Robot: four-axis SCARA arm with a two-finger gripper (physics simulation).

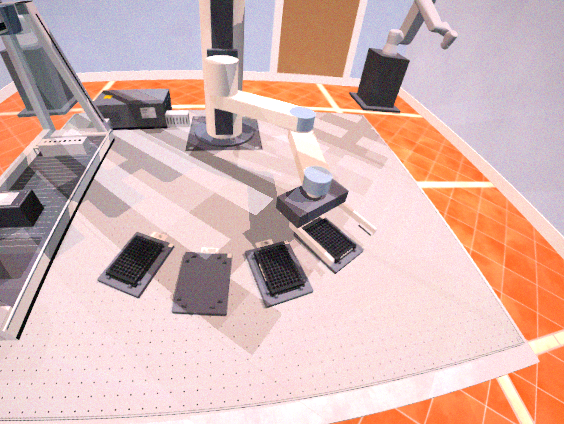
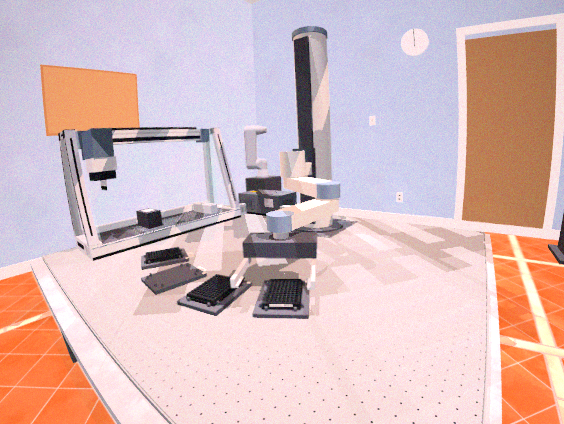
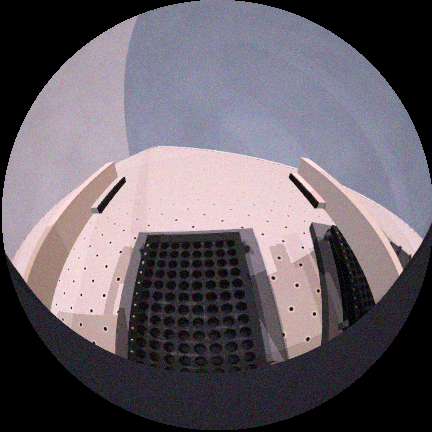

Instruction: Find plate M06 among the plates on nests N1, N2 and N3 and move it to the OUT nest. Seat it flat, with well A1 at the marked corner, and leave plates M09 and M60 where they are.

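Where they show: gripper, fingertip midpoint: (image 1: 355,246) (image 2: 271,285) (image 3: 205,162); arm's base, origin of the base link: (image 1: 224,134) (image 2: 316,227).
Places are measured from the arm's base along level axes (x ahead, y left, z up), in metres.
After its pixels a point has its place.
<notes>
My gripper (image 1: 352,248) @(x 0.706, y 0.314, z 0.094 m) (image 2: 273,284) @(x 0.706, y 0.314, z 0.094 m) (image 3: 205,162) @(x 0.706, y 0.314, z 0.094 m) is open and empty. Its fingers stand wide, one to each side of the black well plate (image 1: 330,239) @(x 0.633, y 0.284, z 0.036 m) (image 2: 284,292) @(x 0.636, y 0.292, z 0.039 m) (image 3: 192,300) @(x 0.632, y 0.283, z 0.039 m) on the end nest (image 2: 265,314) @(x 0.716, y 0.299, z 0.023 m) (image 3: 256,242) @(x 0.712, y 0.264, z 0.025 m). A second black plate (image 1: 280,267) @(x 0.711, y 0.133, z 0.036 m) (image 2: 214,289) @(x 0.724, y 0.142, z 0.039 m) (image 3: 356,275) @(x 0.696, y 0.153, z 0.039 m) sits on the neighbouring nest, and a third black plate (image 1: 134,259) @(x 0.665, y -0.223, z 0.037 m) (image 2: 164,255) @(x 0.670, y -0.196, z 0.038 m) on the far-left nest. The bare nest (image 1: 202,282) @(x 0.731, y -0.055, z 0.025 m) (image 2: 172,277) @(x 0.736, y -0.040, z 0.025 m) between them holds no plate. The plates look flat. Plate numbers, nest names and A1 marks cannot be read.
A framed gantry machine (image 1: 65,220) @(x 0.525, y -0.450, z 0.039 m) (image 2: 165,232) @(x 0.520, y -0.450, z 0.043 m) stands on the left with a black block (image 1: 19,210) @(x 0.565, y -0.519, z 0.122 m) (image 2: 149,218) @(x 0.556, y -0.515, z 0.107 m) on its deck. The arm's column (image 1: 223,95) @(x 0.225, y 0.004, z 0.263 m) (image 2: 320,100) @(x 0.041, y 0.063, z 0.570 m) rises at the back, near a dark grey box (image 1: 135,107) @(x -0.035, y -0.363, z 0.113 m) (image 2: 285,200) @(x -0.097, y -0.249, z 0.095 m).
</notes>
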